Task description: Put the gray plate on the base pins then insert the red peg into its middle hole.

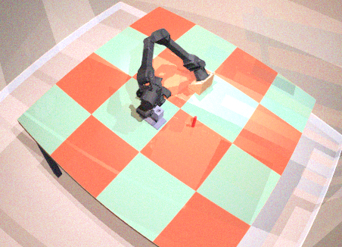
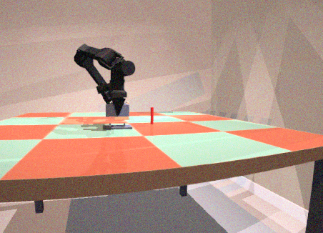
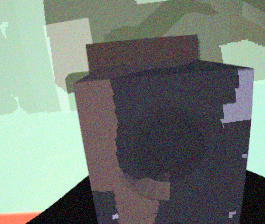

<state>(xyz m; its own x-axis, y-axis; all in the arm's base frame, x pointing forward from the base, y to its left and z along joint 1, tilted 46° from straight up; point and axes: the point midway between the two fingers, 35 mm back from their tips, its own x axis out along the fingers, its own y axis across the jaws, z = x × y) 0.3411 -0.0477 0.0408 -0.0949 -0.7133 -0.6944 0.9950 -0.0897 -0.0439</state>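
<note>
My gripper tip is 50 mm above the flat base. From my gripper tip the other things lie so: gray plate 30 mm above; then red peg 180 mm to the left, 100 mm behind, 20 mm below.
</note>
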